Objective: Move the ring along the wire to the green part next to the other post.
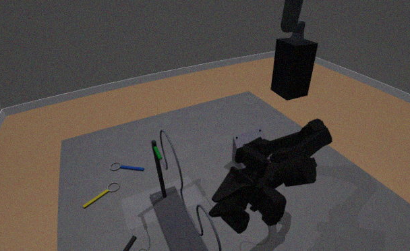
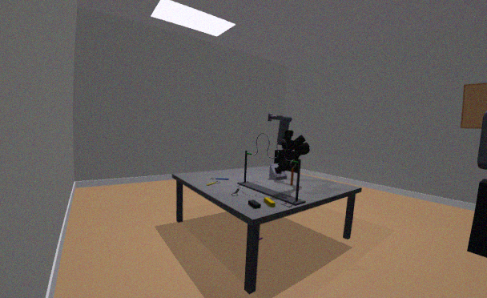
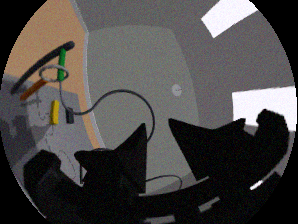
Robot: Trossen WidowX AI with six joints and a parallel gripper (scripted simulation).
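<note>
Now: the orange-handled ring 200 mm below my gripper tip and 130 mm to the left of it. From my gripper tip the other things lie so: yellow-handled ring (520 mm to the right, 410 mm below, 280 mm ahead); black block (400 mm below, 300 mm ahead, 100 mm to the left); yellow block (400 mm below, 190 mm ahead, 120 mm to the left).
</note>
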